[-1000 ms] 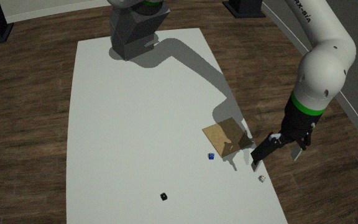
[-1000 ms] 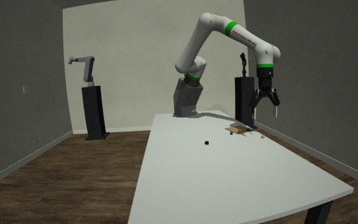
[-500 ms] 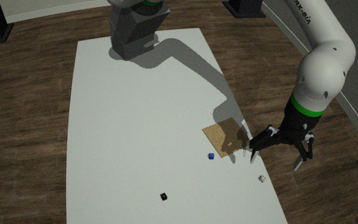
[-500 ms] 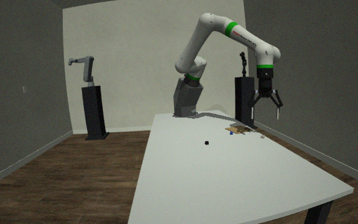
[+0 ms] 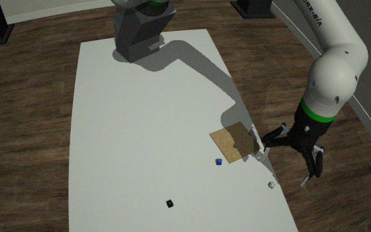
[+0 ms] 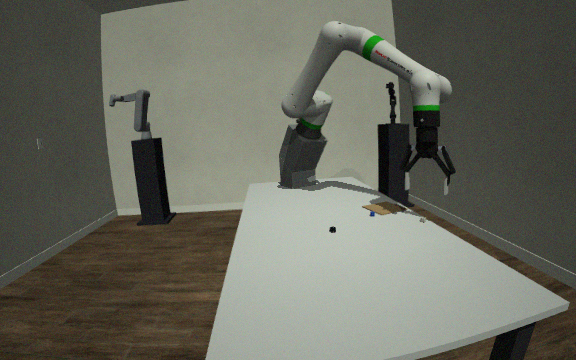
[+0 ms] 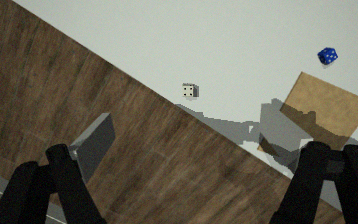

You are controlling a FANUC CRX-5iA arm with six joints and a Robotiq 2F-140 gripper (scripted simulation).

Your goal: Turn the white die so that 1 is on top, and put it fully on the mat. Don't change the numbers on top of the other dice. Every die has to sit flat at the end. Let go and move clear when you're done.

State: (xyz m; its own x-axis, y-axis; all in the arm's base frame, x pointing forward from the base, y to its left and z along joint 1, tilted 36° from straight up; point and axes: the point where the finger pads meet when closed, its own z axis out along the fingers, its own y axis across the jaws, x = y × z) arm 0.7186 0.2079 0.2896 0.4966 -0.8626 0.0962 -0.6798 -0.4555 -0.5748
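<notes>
Right now the white die is 110 mm below my hand. Round my hand: blue die: 150 mm to the right, 140 mm behind, 110 mm below; black die: 340 mm to the right, 110 mm below, 30 mm behind; brown mat: 210 mm behind, 120 mm below, 60 mm to the right.
</notes>
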